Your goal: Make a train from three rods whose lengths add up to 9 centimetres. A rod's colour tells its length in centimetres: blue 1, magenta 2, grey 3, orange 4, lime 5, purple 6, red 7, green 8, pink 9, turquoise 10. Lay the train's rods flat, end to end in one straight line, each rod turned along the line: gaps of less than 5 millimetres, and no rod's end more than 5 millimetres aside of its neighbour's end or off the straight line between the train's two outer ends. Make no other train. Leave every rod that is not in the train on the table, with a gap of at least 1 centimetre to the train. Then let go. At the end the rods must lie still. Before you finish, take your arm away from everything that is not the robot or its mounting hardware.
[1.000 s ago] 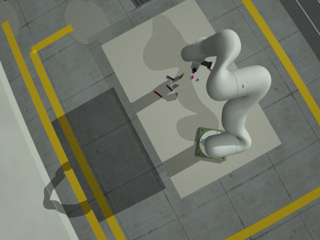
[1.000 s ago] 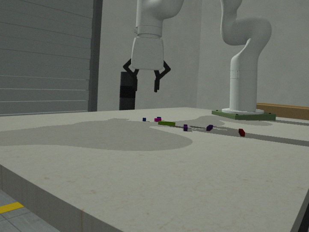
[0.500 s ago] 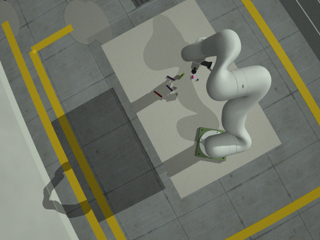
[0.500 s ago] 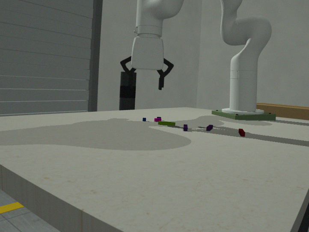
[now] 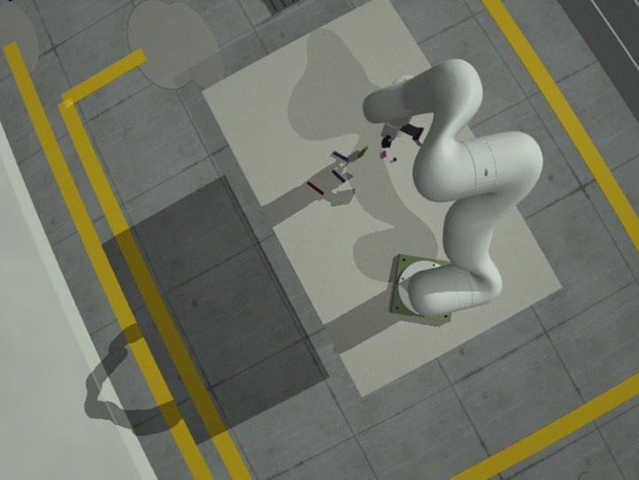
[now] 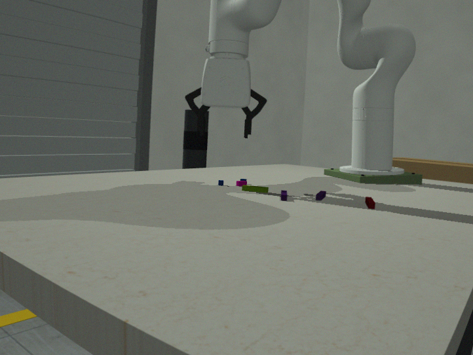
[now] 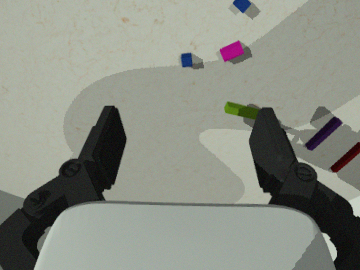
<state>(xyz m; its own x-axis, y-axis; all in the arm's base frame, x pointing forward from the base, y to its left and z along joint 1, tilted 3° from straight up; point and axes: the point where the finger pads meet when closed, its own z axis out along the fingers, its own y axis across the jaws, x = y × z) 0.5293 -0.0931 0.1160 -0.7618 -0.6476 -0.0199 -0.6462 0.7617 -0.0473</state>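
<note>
My hand is 3 cm past the magenta rod, 3 cm to the right of it and 11 cm above it. The rest, counted from my hand: lime rod (1 cm ahead, 10 cm to the left, 11 cm below); red rod (5 cm behind, 31 cm to the left, 11 cm below).
</note>
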